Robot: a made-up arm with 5 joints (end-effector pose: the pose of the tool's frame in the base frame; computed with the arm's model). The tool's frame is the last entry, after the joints.
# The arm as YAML. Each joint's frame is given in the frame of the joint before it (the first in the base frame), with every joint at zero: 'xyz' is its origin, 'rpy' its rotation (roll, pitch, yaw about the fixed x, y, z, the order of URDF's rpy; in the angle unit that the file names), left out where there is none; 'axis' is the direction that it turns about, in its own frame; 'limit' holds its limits. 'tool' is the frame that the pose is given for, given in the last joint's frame.
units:
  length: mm
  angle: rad
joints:
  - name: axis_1
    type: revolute
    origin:
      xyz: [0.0, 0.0, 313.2]
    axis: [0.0, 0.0, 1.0]
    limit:
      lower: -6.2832
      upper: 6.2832
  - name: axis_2
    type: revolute
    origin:
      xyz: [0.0, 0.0, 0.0]
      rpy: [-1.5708, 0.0, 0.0]
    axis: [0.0, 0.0, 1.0]
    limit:
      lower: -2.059
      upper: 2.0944
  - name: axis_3
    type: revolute
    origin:
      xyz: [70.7, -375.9, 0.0]
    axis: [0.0, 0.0, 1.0]
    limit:
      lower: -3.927
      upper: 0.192
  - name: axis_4
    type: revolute
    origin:
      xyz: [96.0, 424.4, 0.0]
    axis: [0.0, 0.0, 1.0]
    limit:
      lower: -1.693
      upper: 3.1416
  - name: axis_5
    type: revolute
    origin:
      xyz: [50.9, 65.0, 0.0]
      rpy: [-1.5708, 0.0, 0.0]
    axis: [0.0, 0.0, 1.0]
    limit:
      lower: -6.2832
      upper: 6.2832
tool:
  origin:
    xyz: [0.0, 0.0, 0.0]
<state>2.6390 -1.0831 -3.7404 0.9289 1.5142</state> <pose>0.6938 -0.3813 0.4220 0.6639 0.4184 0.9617</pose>
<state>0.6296 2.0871 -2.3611 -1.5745 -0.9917</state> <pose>0.4428 0.3226 -0.2497 1.1967 1.2588 2.2636</pose>
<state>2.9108 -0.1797 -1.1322 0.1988 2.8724</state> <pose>-0.5043 0.1185 0.6968 -2.4656 -0.0473 1.4866</pose>
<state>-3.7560 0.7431 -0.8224 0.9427 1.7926</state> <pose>-0.3427 0.2418 0.0458 2.1980 0.8457 0.6028</pose>
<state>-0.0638 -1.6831 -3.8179 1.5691 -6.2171</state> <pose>-0.6931 0.0443 -0.0178 1.2060 -0.0784 -2.8975</pose>
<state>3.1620 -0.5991 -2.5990 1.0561 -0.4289</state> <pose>0.2462 0.0050 1.1598 0.2241 -0.9808 -0.3737</pose>
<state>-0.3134 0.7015 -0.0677 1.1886 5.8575</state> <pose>0.0447 -0.0145 0.1228 -1.6360 -0.0919 1.9704</pose>
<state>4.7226 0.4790 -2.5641 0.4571 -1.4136</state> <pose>0.0063 -0.6202 0.9611 1.5110 -0.1112 0.1341</pose>
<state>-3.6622 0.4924 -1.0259 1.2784 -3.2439</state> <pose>-0.4614 0.2645 0.2121 2.6755 -0.5679 1.0172</pose>
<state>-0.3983 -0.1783 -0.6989 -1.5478 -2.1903</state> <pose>0.3640 -0.1532 0.5806 0.4532 0.5665 0.5289</pose>
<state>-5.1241 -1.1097 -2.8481 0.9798 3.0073</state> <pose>-0.2880 -0.6596 0.8370 -0.1030 0.1364 1.0224</pose>
